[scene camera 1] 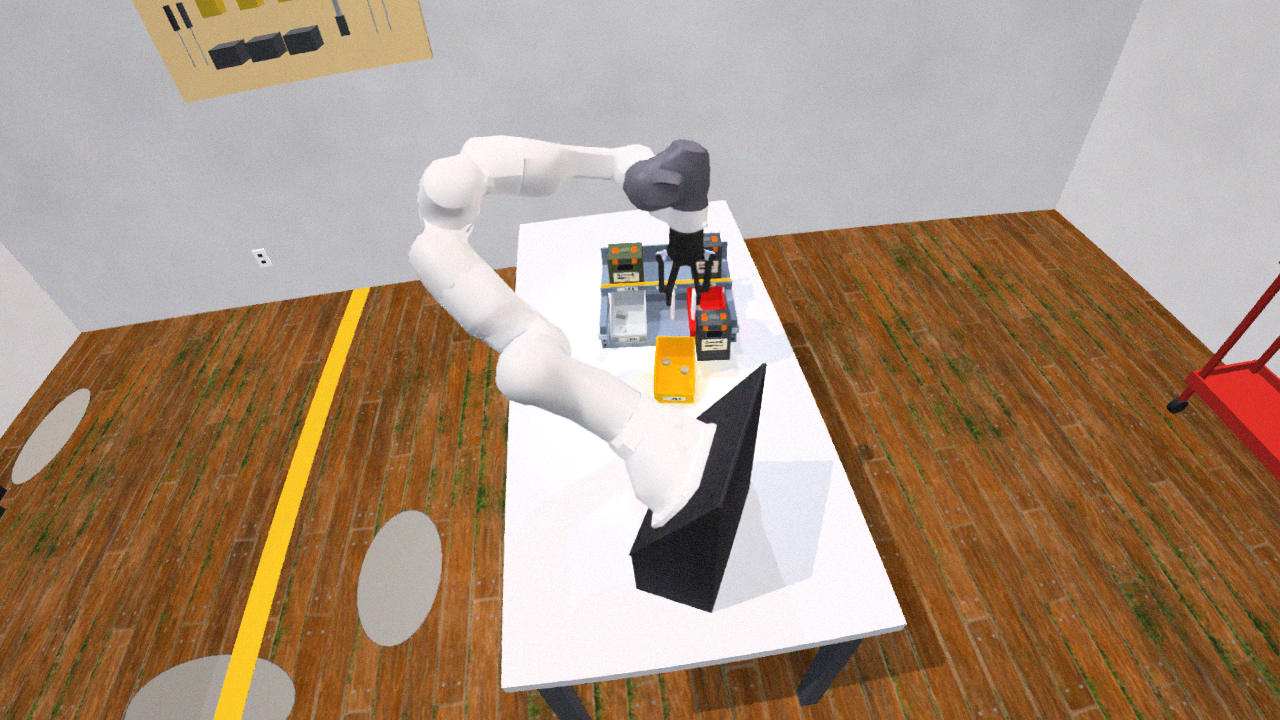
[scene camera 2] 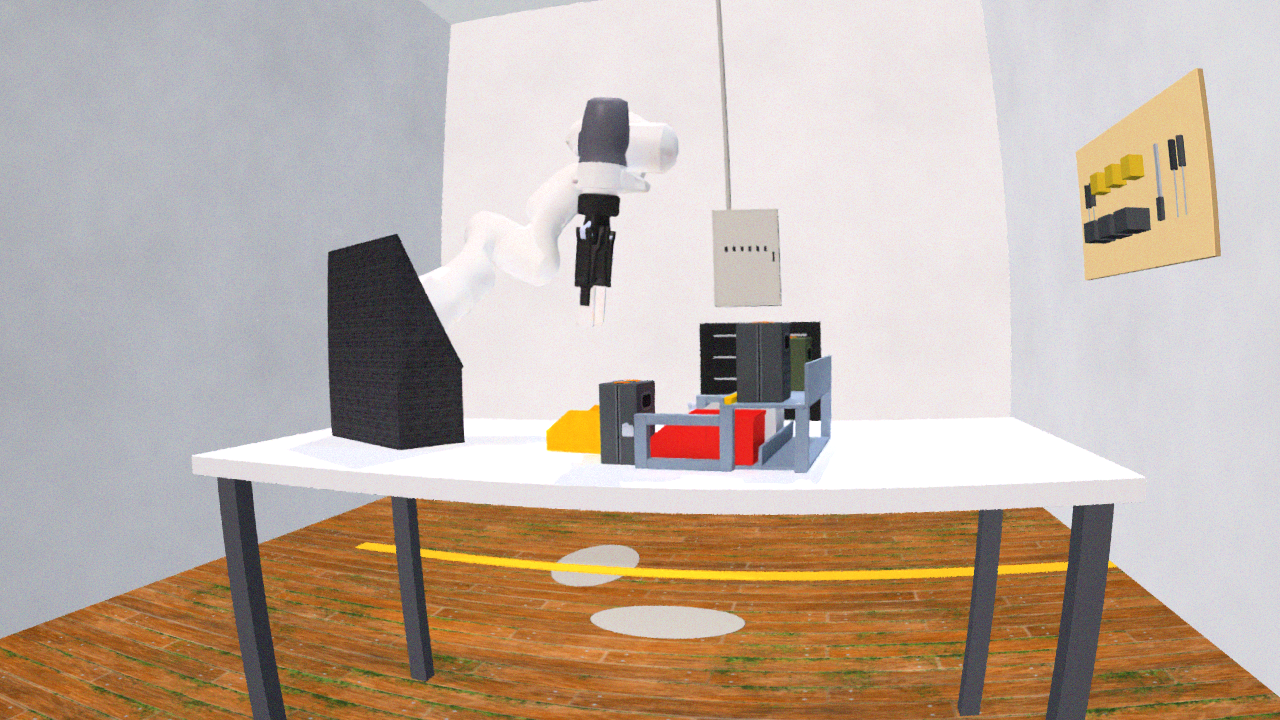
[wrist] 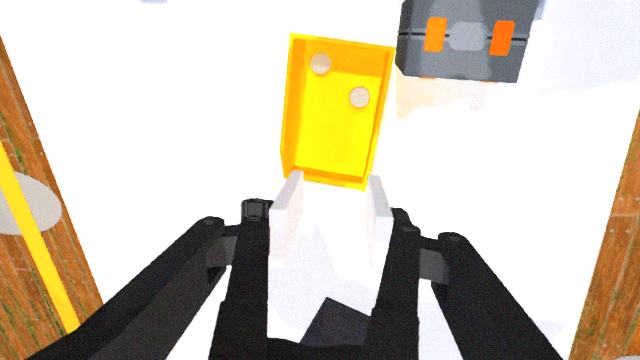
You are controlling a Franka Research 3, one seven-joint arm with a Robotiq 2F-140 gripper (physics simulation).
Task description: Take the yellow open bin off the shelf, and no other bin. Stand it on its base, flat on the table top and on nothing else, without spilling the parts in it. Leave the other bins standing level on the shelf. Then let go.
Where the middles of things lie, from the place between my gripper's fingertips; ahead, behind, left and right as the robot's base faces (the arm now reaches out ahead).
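Counting from my hand, I find the yellow bin (scene camera 1: pixel 670 386) 2 cm to the left and 19 cm below. The clear-looking bin (scene camera 1: pixel 634 302) is 18 cm to the left of my hand, 19 cm ahead of it and 18 cm below it. As for the dark grey case (scene camera 2: pixel 619 400), it stands 12 cm ahead of my hand and 7 cm to the right of it, 16 cm below. The red bin (scene camera 2: pixel 699 442) is 3 cm to the right of my hand, 24 cm ahead of it and 18 cm below it.
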